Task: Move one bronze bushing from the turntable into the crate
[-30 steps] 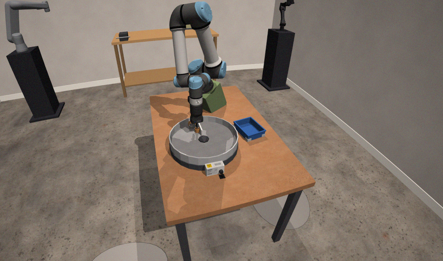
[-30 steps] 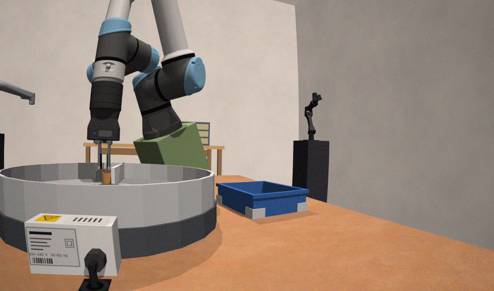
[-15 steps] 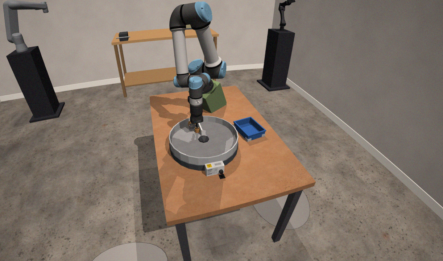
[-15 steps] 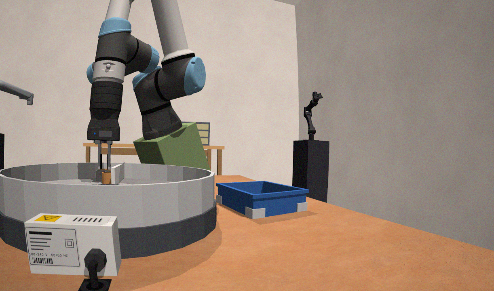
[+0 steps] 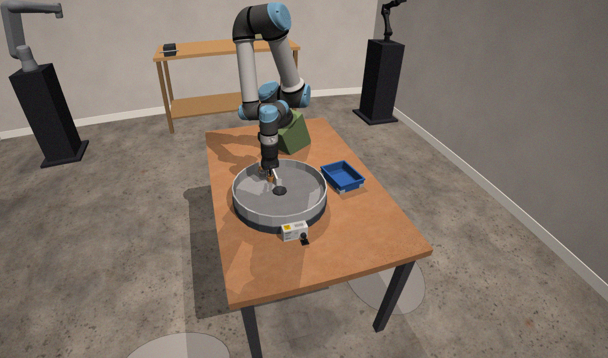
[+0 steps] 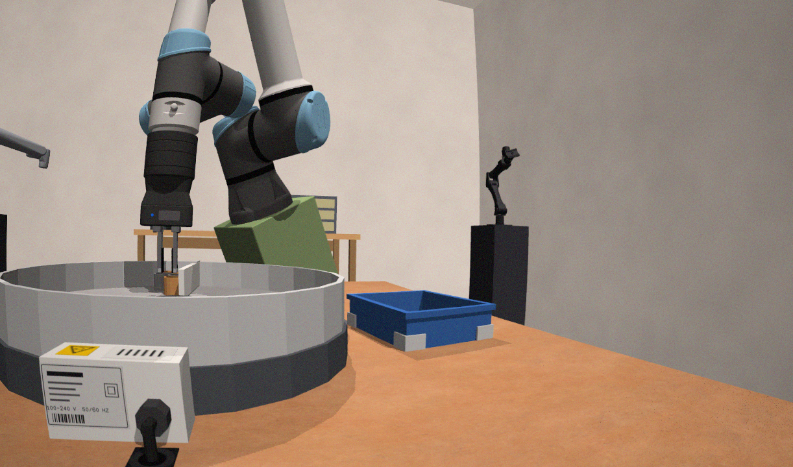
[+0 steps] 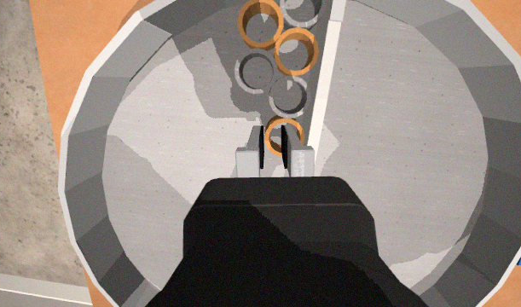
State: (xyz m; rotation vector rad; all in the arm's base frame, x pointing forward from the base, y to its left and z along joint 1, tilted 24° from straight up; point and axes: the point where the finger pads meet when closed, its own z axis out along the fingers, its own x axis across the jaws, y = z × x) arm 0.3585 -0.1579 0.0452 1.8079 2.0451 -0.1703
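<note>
My gripper is now 9 cm short of the grey turntable, 3 cm to the right of it and 5 cm above it. Also, from my hand: blue crate 4 cm ahead, 37 cm to the left, 8 cm below.
</note>
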